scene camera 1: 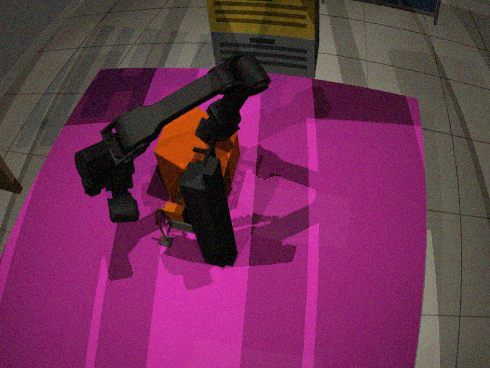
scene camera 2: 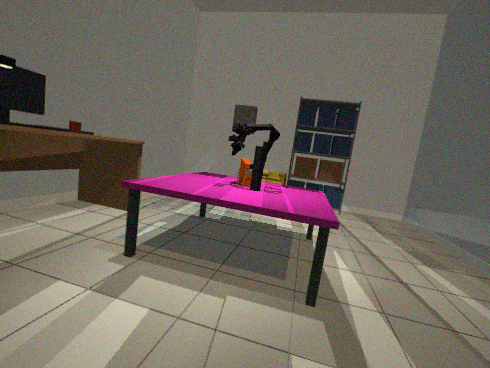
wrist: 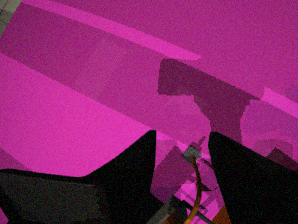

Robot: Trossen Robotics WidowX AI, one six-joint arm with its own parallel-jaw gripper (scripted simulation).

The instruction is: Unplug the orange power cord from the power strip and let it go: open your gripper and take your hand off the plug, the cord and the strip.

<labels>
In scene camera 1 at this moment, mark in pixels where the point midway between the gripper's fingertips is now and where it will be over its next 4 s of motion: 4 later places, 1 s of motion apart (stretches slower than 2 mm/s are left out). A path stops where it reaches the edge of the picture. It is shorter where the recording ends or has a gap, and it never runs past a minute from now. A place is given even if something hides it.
The gripper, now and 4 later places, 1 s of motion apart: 117,211; 161,205; 170,209; 153,203; 129,194
</labels>
